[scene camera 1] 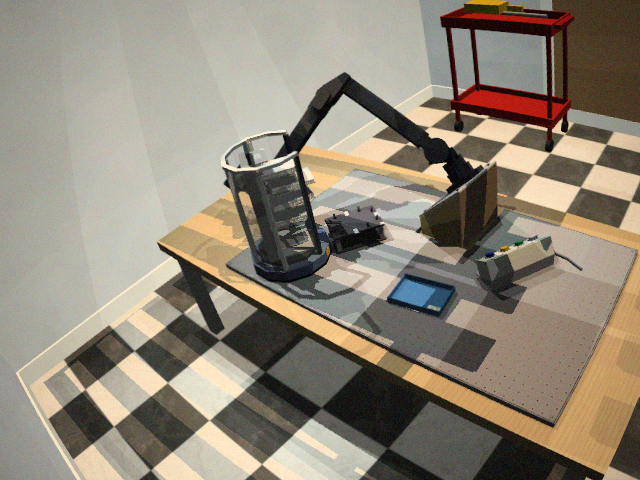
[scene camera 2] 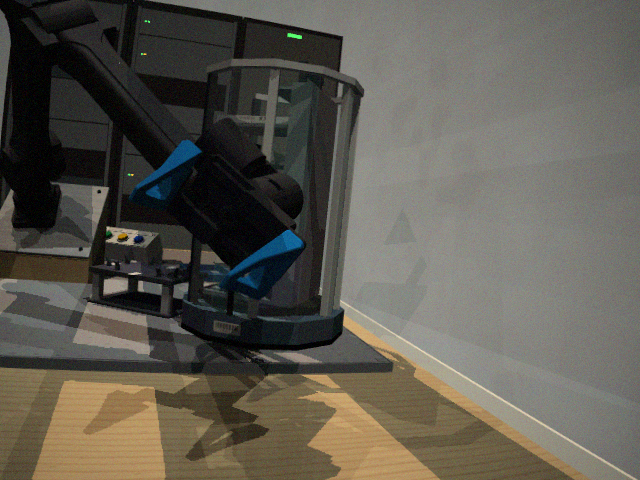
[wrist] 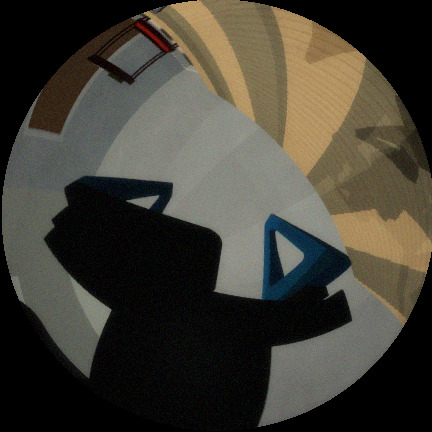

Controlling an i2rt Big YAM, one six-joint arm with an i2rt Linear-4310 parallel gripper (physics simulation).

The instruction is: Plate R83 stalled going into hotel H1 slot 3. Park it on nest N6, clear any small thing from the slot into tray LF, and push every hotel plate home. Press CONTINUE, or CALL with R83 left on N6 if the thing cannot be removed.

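Pixels of known places: gripper, fingertip midpoint: [scene camera 2: 177, 236] [wrist: 220, 203]; arm's base, origin of the base link: [scene camera 1: 466, 181] [scene camera 2: 37, 208].
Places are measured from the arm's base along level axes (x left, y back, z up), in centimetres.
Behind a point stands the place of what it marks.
Observation:
Hotel H1 [scene camera 1: 297, 272] {x -29.4, y -49.5, z -10.8 cm} [scene camera 2: 289, 331] {x -51.7, y -43.3, z -10.9 cm} is a round, clear-walled tower on a dark blue base. Pale plates [scene camera 1: 309, 176] [scene camera 2: 279, 121] sit inside at several levels; I cannot tell which is R83, nor see a small thing in slot 3. Nest N6 [scene camera 1: 361, 221] {x -24.8, y -24.0, z -7.5 cm} [scene camera 2: 147, 275] {x -32.9, y -24.6, z -7.6 cm}, a low dark stand with pins, is beside the hotel. Tray LF [scene camera 1: 413, 292] {x 3.5, y -38.4, z -13.3 cm} is blue and shallow. The button box [scene camera 1: 523, 264] {x 27.9, y -18.6, z -9.1 cm} [scene camera 2: 130, 251] {x 18.5, y -19.7, z -10.3 cm} has blue, yellow and green buttons; labels are unreadable. My gripper [scene camera 2: 180, 240] {x -75.9, y -26.7, z 2.8 cm} [wrist: 220, 203] {x -75.9, y -26.7, z 2.8 cm} is open and empty beside the hotel, largely hidden behind it in scene camera 1.
The arm's angled mount [scene camera 1: 457, 222] {x 4.2, y -14.3, z -5.3 cm} [scene camera 2: 51, 245] {x -8.3, y -5.0, z -6.8 cm} stands behind the tray. The arm [scene camera 1: 385, 113] {x -24.2, y -4.8, z 21.2 cm} [scene camera 2: 118, 98] {x -50.7, y -19.4, z 16.6 cm} arches above the nest towards the hotel. A wall [scene camera 1: 129, 103] [scene camera 2: 491, 206] rises past the table edge near the hotel. A red cart [scene camera 1: 509, 105] stands on the floor.

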